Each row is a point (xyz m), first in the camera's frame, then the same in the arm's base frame.
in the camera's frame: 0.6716 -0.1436 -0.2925
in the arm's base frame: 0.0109 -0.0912 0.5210
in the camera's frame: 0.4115 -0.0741 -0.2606
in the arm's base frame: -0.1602 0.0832 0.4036
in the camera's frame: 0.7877 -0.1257 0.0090
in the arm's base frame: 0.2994 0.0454 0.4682
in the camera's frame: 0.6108 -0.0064 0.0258
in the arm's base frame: 0.1800 0.1425 0.3194
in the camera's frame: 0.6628 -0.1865 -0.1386
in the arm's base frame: 0.1075 0.0357 0.5328
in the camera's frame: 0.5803 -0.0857 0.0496
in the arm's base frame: 0.1731 0.1992 0.3866
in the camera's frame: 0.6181 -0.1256 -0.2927
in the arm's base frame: -0.0288 -0.0611 0.4945
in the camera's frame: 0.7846 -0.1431 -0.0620
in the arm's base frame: 0.2494 0.0008 0.4975
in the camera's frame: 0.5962 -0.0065 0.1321
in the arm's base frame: 0.2405 0.2283 0.2975
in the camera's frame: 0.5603 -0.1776 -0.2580
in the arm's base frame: -0.0485 0.0143 0.5286
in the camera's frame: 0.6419 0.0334 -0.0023
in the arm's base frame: 0.1843 0.0921 0.2914
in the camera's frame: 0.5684 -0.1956 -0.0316
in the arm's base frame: 0.1094 0.1761 0.5059
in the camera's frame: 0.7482 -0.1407 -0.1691
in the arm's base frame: 0.1505 -0.0531 0.5086
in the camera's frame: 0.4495 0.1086 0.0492
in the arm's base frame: 0.0765 0.2352 0.1763
